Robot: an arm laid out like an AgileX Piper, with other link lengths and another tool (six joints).
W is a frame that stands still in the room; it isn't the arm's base.
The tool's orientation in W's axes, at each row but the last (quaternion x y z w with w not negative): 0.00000 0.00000 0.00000 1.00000; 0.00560 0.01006 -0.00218 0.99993; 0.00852 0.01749 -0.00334 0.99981; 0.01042 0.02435 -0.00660 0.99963; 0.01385 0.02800 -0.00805 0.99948; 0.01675 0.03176 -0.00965 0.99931; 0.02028 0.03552 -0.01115 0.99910; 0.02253 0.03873 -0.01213 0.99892; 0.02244 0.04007 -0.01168 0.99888; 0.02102 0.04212 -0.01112 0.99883
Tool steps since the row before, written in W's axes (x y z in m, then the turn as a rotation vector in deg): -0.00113 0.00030 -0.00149 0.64 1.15 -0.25; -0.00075 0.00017 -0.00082 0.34 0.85 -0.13; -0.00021 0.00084 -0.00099 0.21 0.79 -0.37; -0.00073 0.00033 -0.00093 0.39 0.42 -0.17; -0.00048 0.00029 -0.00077 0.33 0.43 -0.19; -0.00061 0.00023 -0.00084 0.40 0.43 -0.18; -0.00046 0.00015 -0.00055 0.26 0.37 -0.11; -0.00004 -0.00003 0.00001 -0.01 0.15 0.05; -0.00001 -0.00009 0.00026 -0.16 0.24 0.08; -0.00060 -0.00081 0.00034 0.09 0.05 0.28
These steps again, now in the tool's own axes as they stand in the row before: -0.00113 0.00030 -0.00149 0.64 1.15 -0.25; -0.00073 0.00016 -0.00084 0.34 0.85 -0.13; -0.00018 0.00082 -0.00101 0.22 0.79 -0.38; -0.00069 0.00030 -0.00097 0.39 0.42 -0.16; -0.00044 0.00026 -0.00080 0.33 0.43 -0.18; -0.00056 0.00019 -0.00088 0.40 0.43 -0.17; -0.00042 0.00012 -0.00059 0.26 0.37 -0.11; -0.00004 -0.00003 0.00001 -0.02 0.15 0.04; -0.00003 -0.00008 0.00026 -0.17 0.24 0.06; -0.00061 -0.00081 0.00032 0.06 0.06 0.28
